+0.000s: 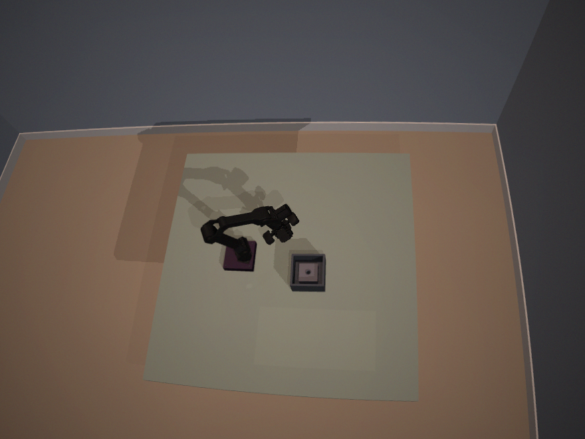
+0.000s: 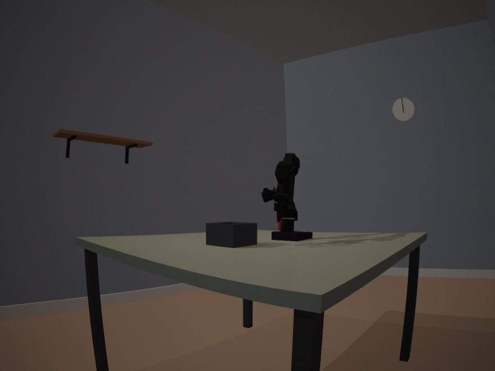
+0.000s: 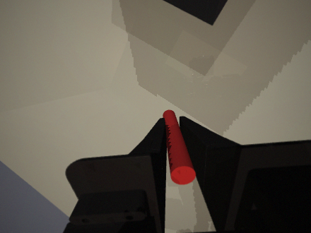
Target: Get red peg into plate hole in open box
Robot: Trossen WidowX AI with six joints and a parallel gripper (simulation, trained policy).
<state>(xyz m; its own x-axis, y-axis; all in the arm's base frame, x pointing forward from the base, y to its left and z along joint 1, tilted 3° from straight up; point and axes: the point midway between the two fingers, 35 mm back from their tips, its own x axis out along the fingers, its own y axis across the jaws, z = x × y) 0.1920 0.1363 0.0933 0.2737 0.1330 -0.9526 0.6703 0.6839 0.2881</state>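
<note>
Now: the pale plate 150 mm to the right of my gripper tip, 140 mm ahead of it and 60 mm below it. Also, from my gripper tip: dark box: 150 mm to the right, 140 mm ahead, 80 mm below; red peg: 10 mm behind, 10 mm above.
</note>
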